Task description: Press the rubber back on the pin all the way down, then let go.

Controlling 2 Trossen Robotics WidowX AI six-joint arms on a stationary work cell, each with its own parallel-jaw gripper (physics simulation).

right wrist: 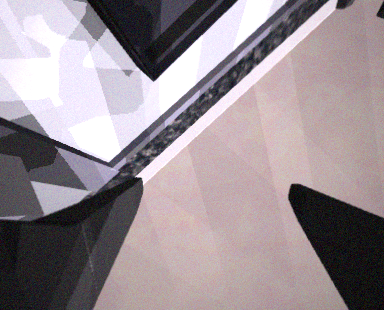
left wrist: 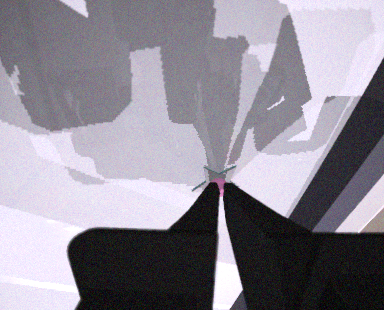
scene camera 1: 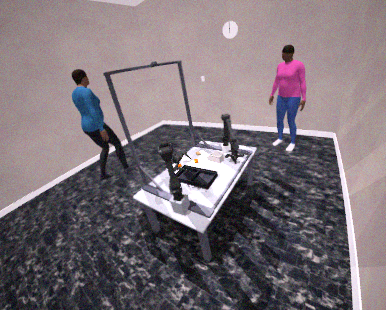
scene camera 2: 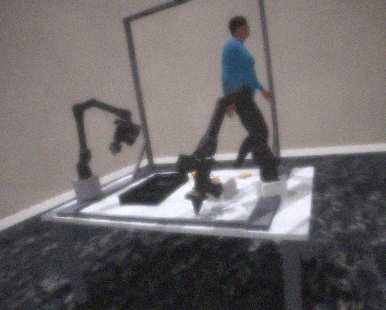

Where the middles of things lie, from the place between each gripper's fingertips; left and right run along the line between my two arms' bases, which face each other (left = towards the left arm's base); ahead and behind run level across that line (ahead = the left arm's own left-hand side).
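Black tray (scene camera 2: pixel 153 191): 230 mm below my right hand, 80 mm behind it, 140 mm to the left of it.
My left gripper: 20 mm below the black tray, 290 mm past it, 330 mm to the left of it.
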